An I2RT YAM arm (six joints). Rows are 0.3 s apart.
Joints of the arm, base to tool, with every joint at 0 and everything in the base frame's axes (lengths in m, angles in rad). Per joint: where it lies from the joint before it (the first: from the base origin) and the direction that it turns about. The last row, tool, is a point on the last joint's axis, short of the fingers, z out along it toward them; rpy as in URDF.
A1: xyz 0 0 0.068 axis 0 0 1
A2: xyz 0.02 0.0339 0.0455 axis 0 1 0
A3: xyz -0.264 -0.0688 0 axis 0 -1 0
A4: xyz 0.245 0.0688 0.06 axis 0 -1 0
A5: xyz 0.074 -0.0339 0.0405 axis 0 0 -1
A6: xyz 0.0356 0 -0.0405 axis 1 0 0
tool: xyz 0 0 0 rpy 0 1.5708 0
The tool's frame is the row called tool.
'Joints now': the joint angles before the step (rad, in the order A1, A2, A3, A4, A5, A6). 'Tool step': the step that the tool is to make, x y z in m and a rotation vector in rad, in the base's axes. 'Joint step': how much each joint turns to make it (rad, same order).
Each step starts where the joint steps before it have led.
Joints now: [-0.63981 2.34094 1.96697 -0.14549 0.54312 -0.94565]
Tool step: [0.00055 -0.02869 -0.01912 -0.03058 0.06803 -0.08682]
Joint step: [-0.03626 0.11361 0.12753 -0.02838 0.07680 -0.03762]
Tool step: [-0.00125 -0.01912 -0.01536 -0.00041 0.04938 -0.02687]
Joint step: [-0.02648 0.07976 0.09118 -0.02968 0.01673 -0.03331]
